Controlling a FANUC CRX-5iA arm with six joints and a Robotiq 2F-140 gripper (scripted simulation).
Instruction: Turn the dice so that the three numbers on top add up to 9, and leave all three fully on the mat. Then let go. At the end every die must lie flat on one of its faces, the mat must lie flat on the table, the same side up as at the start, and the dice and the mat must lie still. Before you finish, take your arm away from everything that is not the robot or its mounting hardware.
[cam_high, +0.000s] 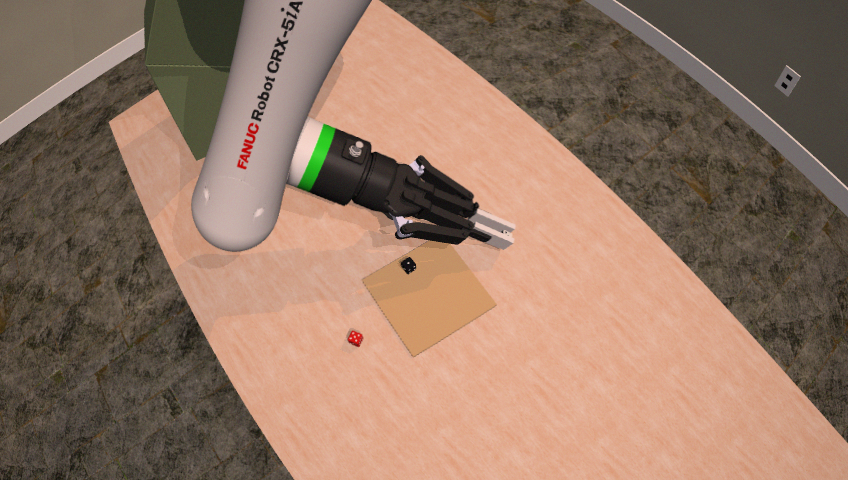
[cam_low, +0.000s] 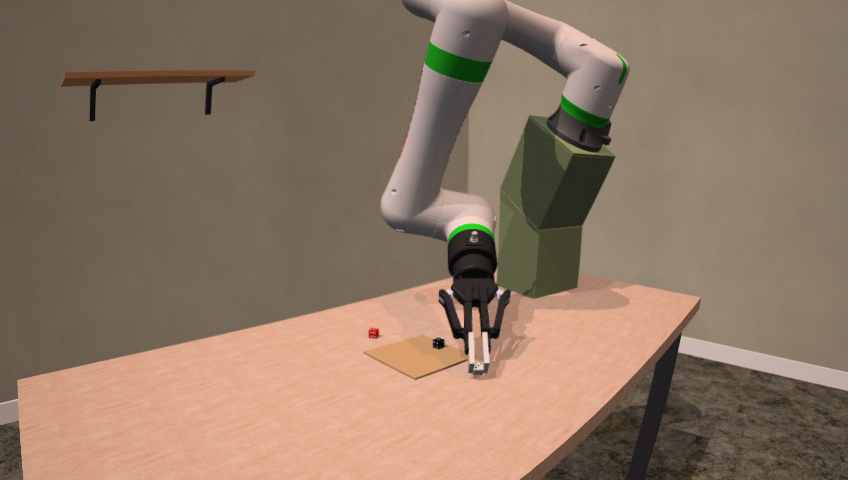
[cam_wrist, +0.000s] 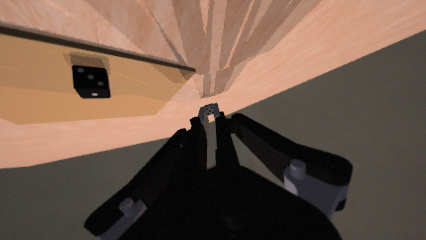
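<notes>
My hand is 120 mm to the left of the black die, 30 mm past it and 30 mm above it. Also, from my hand: tan square mat 120 mm to the right, 40 mm below, 20 mm ahead; white die 20 mm to the left, 20 mm below, 20 mm ahead; red die 240 mm to the right, 30 mm below, 20 mm ahead.
</notes>
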